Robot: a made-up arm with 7 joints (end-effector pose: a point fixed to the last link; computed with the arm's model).
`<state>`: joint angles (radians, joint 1 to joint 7).
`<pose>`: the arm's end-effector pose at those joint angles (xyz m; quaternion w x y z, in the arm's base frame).
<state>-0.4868 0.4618 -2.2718 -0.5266 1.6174 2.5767 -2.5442</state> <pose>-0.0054 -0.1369 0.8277 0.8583 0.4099 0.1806 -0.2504</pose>
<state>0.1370 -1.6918 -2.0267 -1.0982 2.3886 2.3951 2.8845</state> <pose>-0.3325 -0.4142 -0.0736 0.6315 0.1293 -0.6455 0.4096</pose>
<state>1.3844 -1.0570 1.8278 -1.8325 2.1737 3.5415 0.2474</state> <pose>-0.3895 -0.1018 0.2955 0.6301 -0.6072 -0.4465 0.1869</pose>
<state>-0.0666 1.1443 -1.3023 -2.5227 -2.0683 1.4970 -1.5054</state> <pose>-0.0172 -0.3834 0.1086 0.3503 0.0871 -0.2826 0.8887</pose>
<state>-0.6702 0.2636 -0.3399 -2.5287 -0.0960 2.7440 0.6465</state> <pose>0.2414 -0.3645 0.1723 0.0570 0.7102 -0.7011 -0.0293</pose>
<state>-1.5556 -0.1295 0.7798 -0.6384 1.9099 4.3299 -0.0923</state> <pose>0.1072 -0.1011 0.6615 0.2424 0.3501 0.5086 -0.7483</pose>
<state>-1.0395 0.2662 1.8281 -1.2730 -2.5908 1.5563 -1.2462</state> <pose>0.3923 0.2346 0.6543 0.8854 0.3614 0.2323 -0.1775</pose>
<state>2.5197 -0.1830 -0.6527 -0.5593 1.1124 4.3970 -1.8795</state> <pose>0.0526 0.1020 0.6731 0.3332 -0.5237 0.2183 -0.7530</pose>
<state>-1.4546 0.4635 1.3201 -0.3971 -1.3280 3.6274 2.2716</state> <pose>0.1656 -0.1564 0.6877 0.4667 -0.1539 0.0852 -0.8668</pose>
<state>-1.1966 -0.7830 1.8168 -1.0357 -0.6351 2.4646 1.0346</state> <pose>0.1344 0.5638 0.5017 0.0092 0.6584 0.1788 0.7311</pose>
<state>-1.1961 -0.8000 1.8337 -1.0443 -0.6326 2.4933 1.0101</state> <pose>0.1285 0.5702 0.4877 0.0125 0.6541 0.2065 0.7275</pose>
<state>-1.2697 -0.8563 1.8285 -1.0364 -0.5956 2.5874 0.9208</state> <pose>0.1547 0.5694 0.4654 0.0456 0.6333 0.2527 0.7301</pose>
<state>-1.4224 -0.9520 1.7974 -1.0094 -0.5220 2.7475 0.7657</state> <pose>0.2162 0.5531 0.4348 0.1110 0.5930 0.3151 0.7326</pose>
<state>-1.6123 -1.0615 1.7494 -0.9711 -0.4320 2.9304 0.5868</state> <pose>0.2920 0.5163 0.4016 0.1911 0.5414 0.3793 0.7256</pose>
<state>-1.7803 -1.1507 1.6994 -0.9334 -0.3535 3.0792 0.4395</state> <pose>0.3542 0.4705 0.3760 0.2597 0.4953 0.4270 0.7105</pose>
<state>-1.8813 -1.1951 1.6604 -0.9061 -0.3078 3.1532 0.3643</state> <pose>0.3881 0.4375 0.3668 0.3003 0.4697 0.4458 0.7003</pose>
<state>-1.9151 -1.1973 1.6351 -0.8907 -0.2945 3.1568 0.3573</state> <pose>0.3988 0.4249 0.3735 0.3156 0.4653 0.4379 0.7015</pose>
